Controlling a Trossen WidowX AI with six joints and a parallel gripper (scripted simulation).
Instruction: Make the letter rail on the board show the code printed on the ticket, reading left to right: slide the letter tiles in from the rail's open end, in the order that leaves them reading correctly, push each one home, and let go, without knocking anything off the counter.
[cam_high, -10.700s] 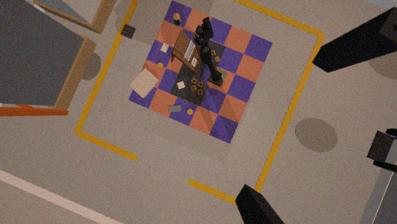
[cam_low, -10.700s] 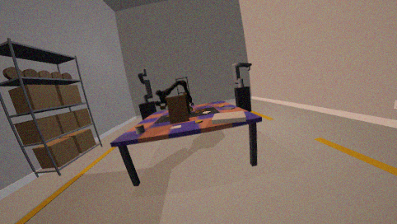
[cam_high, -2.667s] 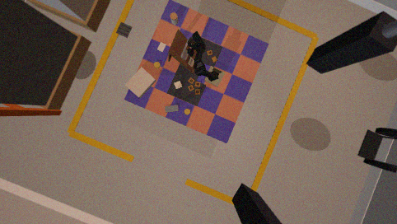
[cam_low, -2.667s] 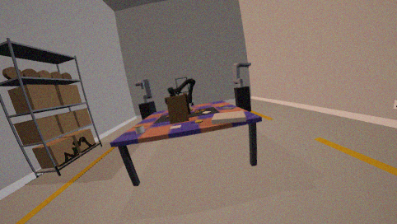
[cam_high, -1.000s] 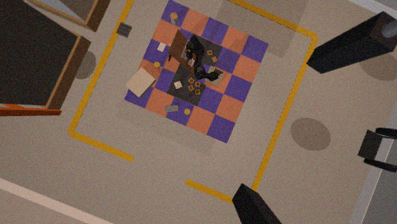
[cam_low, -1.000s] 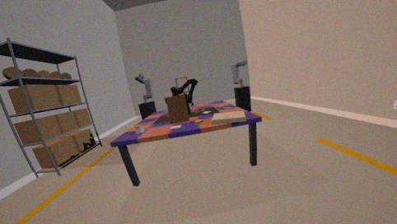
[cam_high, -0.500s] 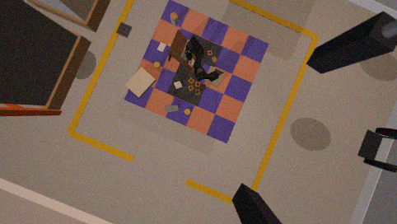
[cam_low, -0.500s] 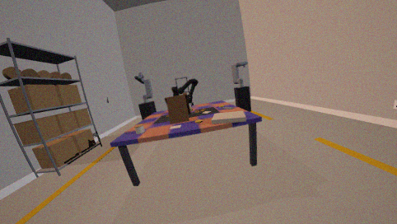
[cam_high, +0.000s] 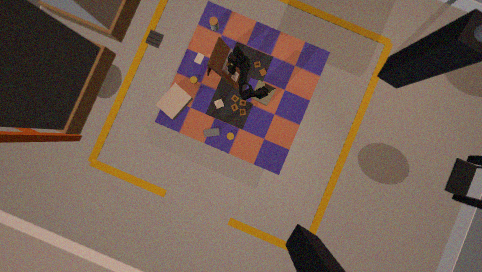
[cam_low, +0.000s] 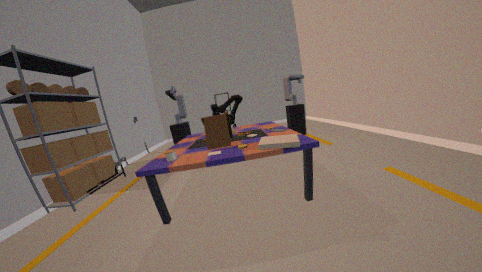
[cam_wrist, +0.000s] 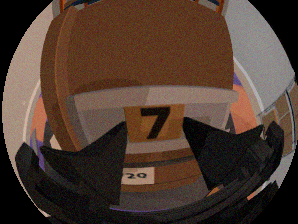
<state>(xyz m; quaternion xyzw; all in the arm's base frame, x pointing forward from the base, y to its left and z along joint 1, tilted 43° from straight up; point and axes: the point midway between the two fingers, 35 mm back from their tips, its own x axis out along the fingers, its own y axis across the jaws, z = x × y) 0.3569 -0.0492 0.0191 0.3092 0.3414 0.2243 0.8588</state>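
Now: the white ticket 70 mm behind my gripper tip, 30 mm to the left of it and 80 mm below it. From my gripper tip the other things lie so: brown letter tile (right at my gripper tip); dark mat (170 mm behind, 50 mm to the left, 150 mm below); beige slab (300 mm ahead, 520 mm to the left, 140 mm below).
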